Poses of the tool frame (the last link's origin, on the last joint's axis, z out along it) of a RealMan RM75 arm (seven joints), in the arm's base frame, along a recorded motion.
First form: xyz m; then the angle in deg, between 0 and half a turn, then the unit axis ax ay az.
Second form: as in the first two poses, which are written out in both.
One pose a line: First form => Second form
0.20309 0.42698 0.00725 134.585 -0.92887 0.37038 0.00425 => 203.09 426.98 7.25 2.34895 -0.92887 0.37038 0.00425
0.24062 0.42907 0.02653 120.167 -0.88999 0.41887 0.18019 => 240.62 429.07 26.53 2.09731 -0.88999 0.41887 0.18019
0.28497 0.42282 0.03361 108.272 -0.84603 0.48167 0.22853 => 284.97 422.82 33.61 1.88970 -0.84603 0.48167 0.22853
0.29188 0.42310 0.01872 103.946 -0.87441 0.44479 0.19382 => 291.88 423.10 18.72 1.81420 -0.87441 0.44479 0.19382
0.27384 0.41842 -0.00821 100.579 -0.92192 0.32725 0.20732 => 273.84 418.42 -8.21 1.75543 -0.92192 0.32725 0.20732
